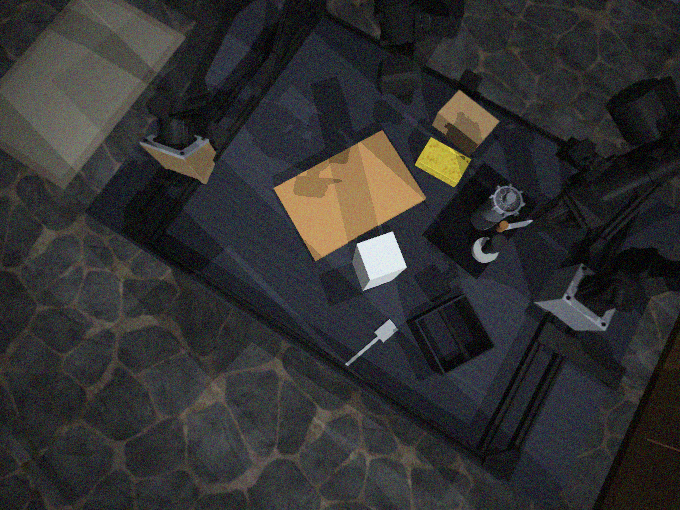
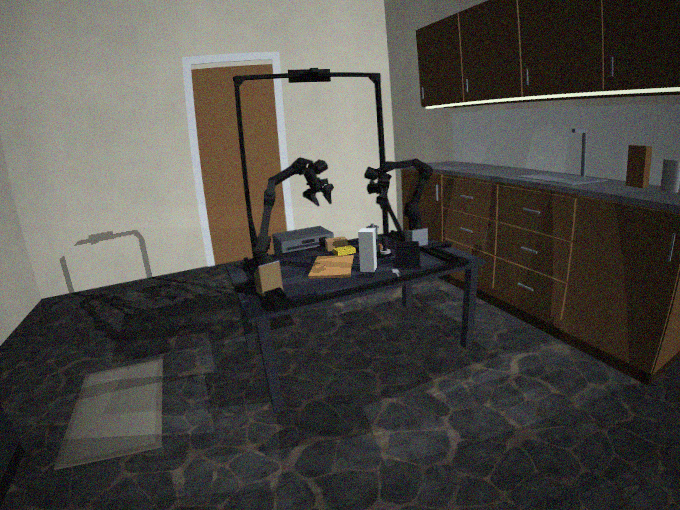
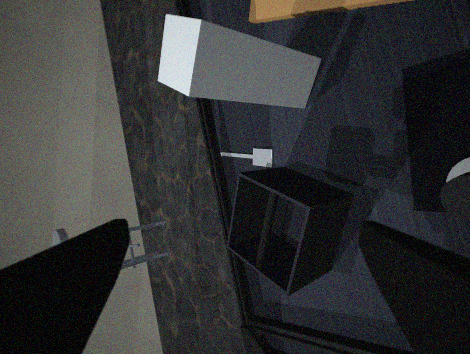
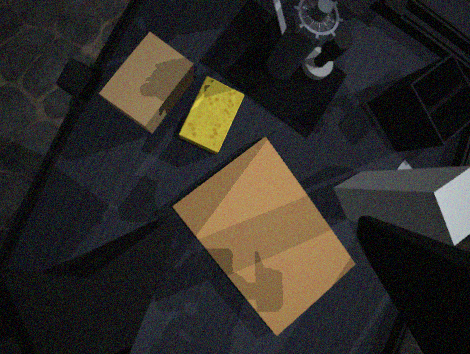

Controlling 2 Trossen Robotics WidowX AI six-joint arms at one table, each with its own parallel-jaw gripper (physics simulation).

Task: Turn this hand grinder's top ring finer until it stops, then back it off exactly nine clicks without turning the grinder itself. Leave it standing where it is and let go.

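Where they show: left gripper, between the fingertips: [image 1: 529, 224] [image 2: 382, 203] [image 3: 245, 230]; right gripper, between the fingertips: [image 2: 324, 204] [image 4: 265, 225]; left arm's base, origin of its link: [image 1: 593, 295] [image 2: 416, 229]; right arm's base, origin of its link: [image 1: 175, 140] [image 2: 266, 267].
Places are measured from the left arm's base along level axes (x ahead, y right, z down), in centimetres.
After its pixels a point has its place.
The hand grinder [image 1: 499, 207] @(x 25.8, y 1.1, z -4.0 cm) [image 4: 288, 53] @(x 28.0, y 3.7, z 2.1 cm) stands upright on a black mat [image 1: 450, 234] @(x 28.9, y -4.1, z 10.3 cm) [image 4: 255, 75] @(x 29.7, y 6.3, z 10.3 cm) at the right side of the table. Its toothed top ring [image 1: 509, 198] @(x 25.6, y 3.0, z -5.7 cm) [image 4: 318, 14] @(x 26.4, y 3.5, z -5.0 cm) faces up, and its crank handle [image 1: 516, 225] @(x 18.4, y 7.2, z 9.5 cm) sticks out to the side. A white crescent-shaped piece [image 1: 484, 251] @(x 20.9, y -3.3, z 7.8 cm) [image 4: 318, 67] @(x 21.8, y -2.7, z 8.8 cm) lies beside it. My left gripper [image 2: 378, 188] [image 3: 245, 230] @(x 22.4, y -5.7, z -18.2 cm) is open and empty, raised over the black box near the table's front edge. My right gripper [image 2: 319, 194] @(x 51.8, y 1.1, z -19.7 cm) [image 4: 265, 225] @(x 51.8, y 1.1, z -19.7 cm) is open and empty, high above the orange board. Neither touches the grinder.
An orange board [image 1: 348, 194] @(x 53.3, y -12.0, z 9.0 cm) [image 4: 269, 228] @(x 52.1, y -10.3, z 9.0 cm) lies mid-table, with a tall white box [image 1: 378, 260] @(x 37.6, y -23.8, z -9.5 cm) [image 3: 233, 67] @(x 36.0, y -19.7, z -4.5 cm) beside it. A yellow sponge [image 1: 443, 162] @(x 40.8, y 7.9, z 7.5 cm) [image 4: 212, 114] @(x 41.2, y 8.6, z 7.5 cm) and a tan box [image 1: 464, 121] @(x 42.9, y 17.6, z 4.5 cm) [image 4: 142, 81] @(x 43.7, y 19.4, z 4.5 cm) are at the back. A black open box [image 1: 477, 322] @(x 14.3, y -18.5, z 2.3 cm) [image 3: 325, 225] @(x 17.0, y -17.0, z 5.0 cm) and a white scraper [image 1: 380, 335] @(x 27.3, y -32.7, z 10.3 cm) [image 3: 261, 156] @(x 27.1, y -31.2, z 10.3 cm) lie at the front.
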